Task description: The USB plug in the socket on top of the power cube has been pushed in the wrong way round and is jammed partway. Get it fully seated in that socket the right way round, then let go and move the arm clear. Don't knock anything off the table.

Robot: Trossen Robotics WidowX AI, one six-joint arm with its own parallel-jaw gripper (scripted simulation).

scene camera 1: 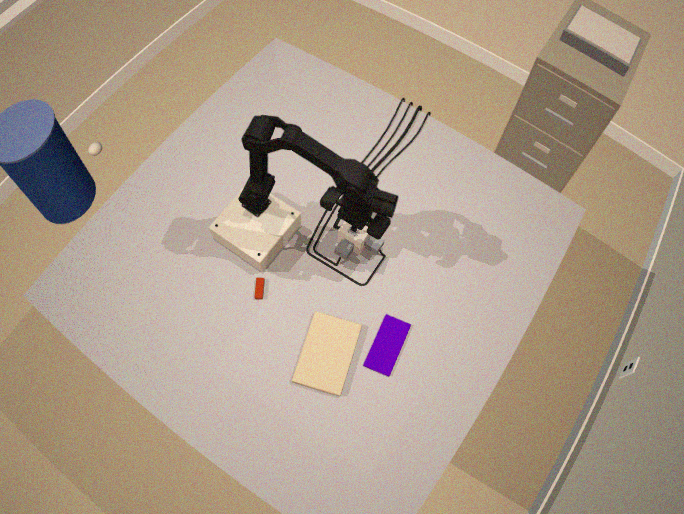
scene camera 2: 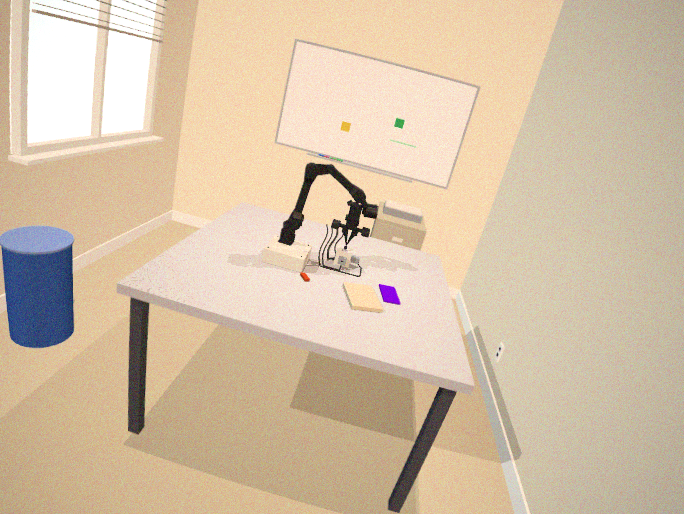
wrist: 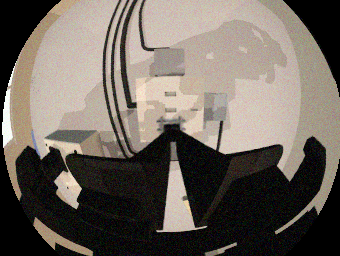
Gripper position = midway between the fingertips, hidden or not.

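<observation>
There is my gripper [scene camera 1: 354,225] [wrist: 172,135], which I can see in the wrist view too. A cream pad [scene camera 1: 330,342] [scene camera 2: 361,297] is visible to me as well. And I see a purple card [scene camera 1: 390,338], although the wrist view does not show the card, since it is hidden there by my gripper.
</observation>
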